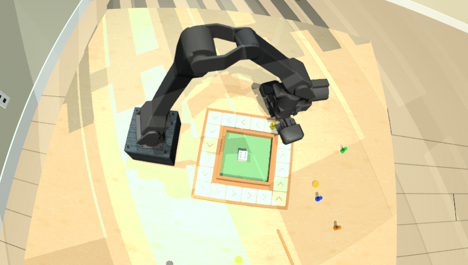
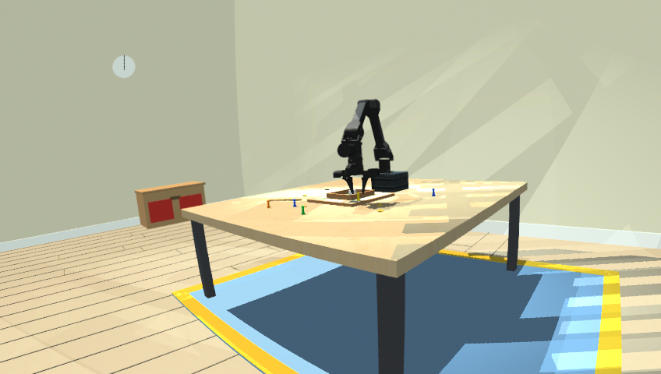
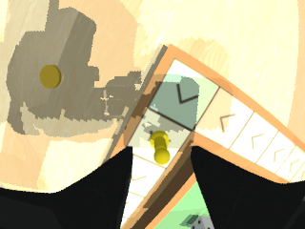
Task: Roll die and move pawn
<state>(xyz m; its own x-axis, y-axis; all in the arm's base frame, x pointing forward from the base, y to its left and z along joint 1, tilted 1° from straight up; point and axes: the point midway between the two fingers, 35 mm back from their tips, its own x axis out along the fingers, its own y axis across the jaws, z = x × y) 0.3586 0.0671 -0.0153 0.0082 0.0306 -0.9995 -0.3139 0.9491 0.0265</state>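
The yellow pawn is 1 cm below my gripper tip. Also, from my gripper tip: white die: 10 cm behind, 10 cm to the right, 1 cm below; then green dice tray: 9 cm behind, 10 cm to the right, 3 cm below; then green pawn: 25 cm ahead, 8 cm to the right, 2 cm below.
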